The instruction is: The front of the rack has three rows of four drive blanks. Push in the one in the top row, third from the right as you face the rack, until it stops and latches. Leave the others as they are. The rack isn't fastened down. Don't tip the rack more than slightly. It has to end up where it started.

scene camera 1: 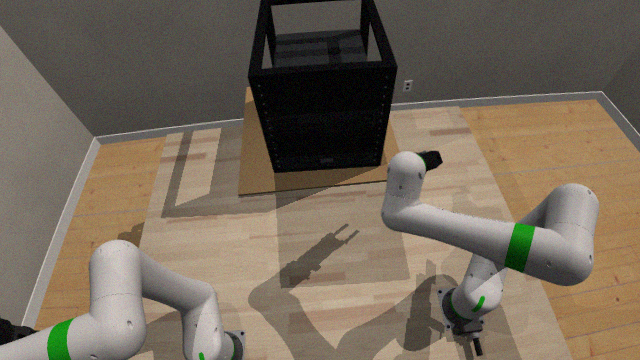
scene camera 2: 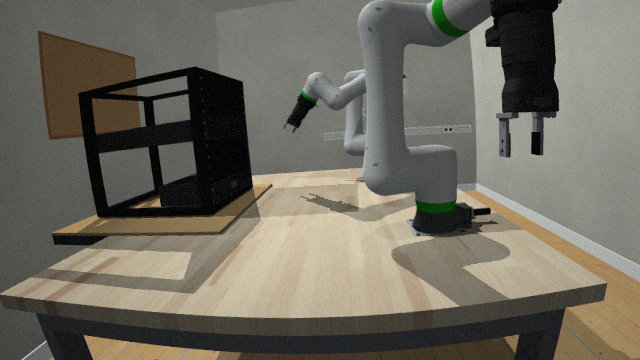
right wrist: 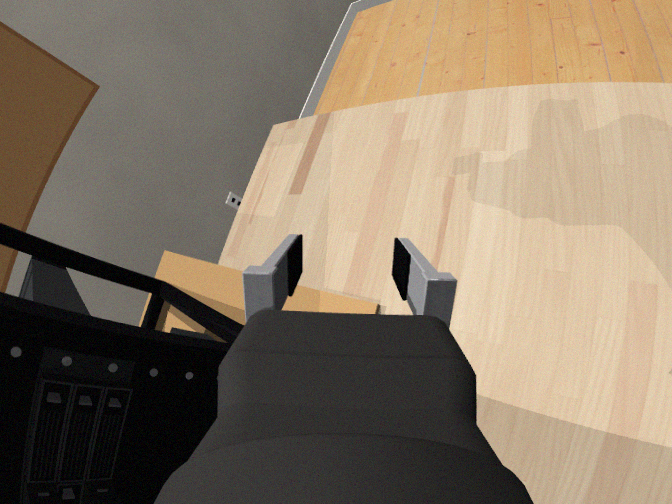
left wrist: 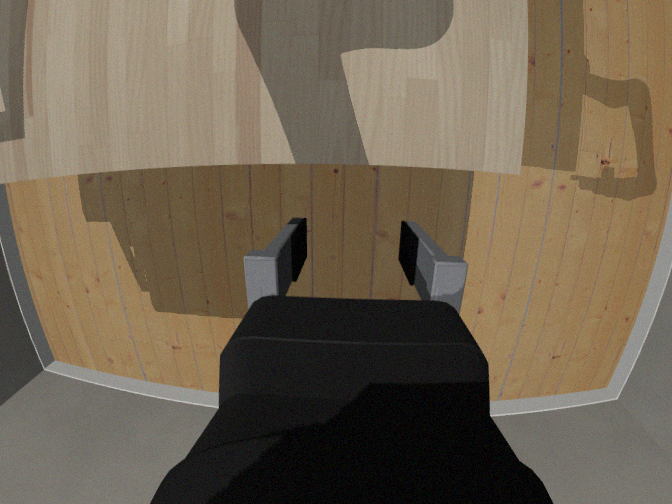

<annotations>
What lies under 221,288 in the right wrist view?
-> A thin wooden board.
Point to a black rack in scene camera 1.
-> At 347,82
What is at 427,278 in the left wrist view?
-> The left gripper.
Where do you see a thin wooden board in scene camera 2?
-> At 198,224
</annotations>
